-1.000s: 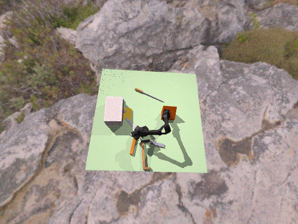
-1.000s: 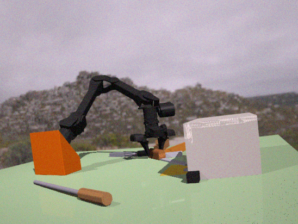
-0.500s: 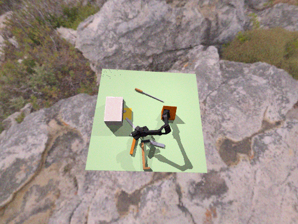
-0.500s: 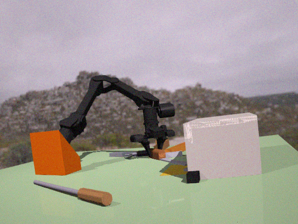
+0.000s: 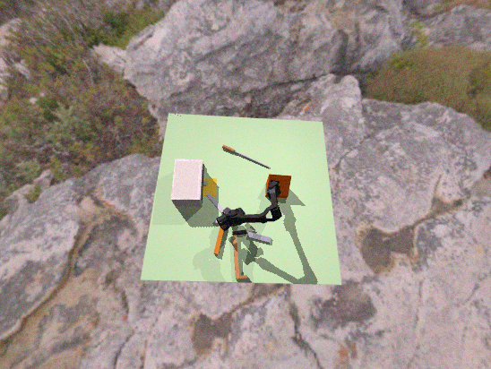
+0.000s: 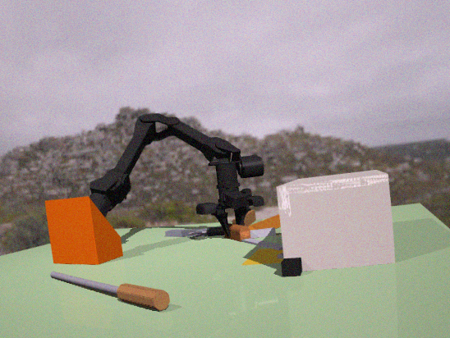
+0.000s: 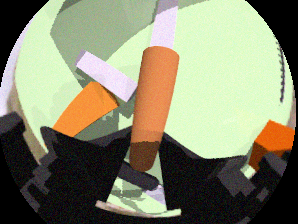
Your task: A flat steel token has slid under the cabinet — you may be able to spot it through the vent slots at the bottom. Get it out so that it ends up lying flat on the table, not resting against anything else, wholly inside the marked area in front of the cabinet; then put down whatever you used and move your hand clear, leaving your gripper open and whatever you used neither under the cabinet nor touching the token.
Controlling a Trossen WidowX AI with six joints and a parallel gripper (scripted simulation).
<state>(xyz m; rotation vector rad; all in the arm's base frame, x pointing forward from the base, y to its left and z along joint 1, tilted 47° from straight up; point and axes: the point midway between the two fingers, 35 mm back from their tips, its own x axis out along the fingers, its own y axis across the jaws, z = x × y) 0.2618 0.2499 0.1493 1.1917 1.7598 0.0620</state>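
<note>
Right now my gripper tip is 12 cm to the right of the orange bar, 7 cm short of it and 1 cm below it. Round my gripper tip: grey token 27 cm to the right, 23 cm ahead; grey bar 20 cm behind, 8 cm to the left.
</note>
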